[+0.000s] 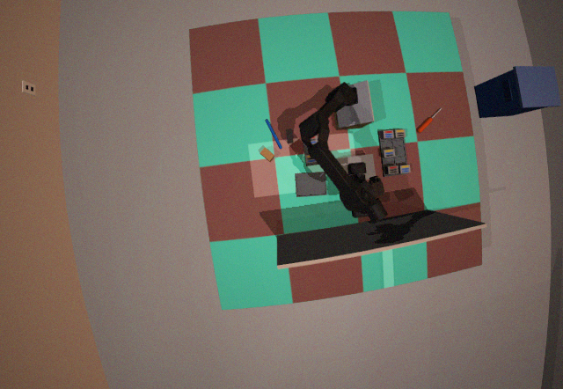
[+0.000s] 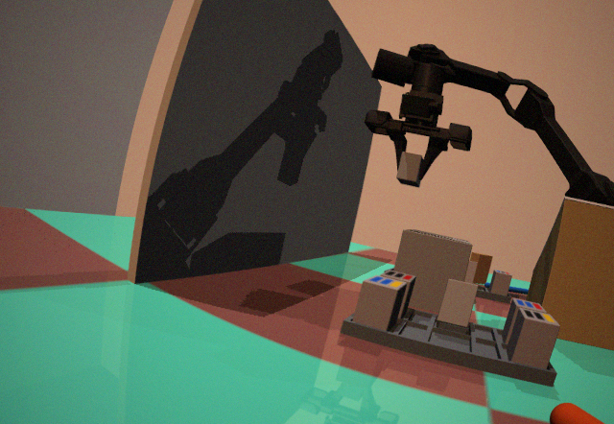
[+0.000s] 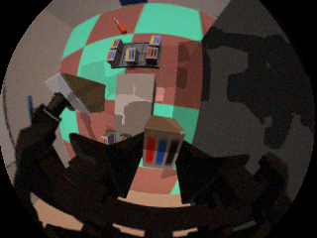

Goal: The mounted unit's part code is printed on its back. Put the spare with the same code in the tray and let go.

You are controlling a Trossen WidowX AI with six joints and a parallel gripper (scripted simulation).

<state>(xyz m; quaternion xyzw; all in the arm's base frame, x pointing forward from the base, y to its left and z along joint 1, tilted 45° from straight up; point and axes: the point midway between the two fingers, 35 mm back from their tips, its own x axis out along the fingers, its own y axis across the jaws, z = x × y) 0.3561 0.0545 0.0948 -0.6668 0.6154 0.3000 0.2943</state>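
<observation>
The grey tray is 2 cm behind my gripper tip, 14 cm to the right of it and 18 cm below it. Round my gripper tip: small tan spare (2 cm above); tall black panel (17 cm ahead, 5 cm to the left, 4 cm above); mounted unit (8 cm behind, 4 cm to the left, 13 cm below).
</observation>
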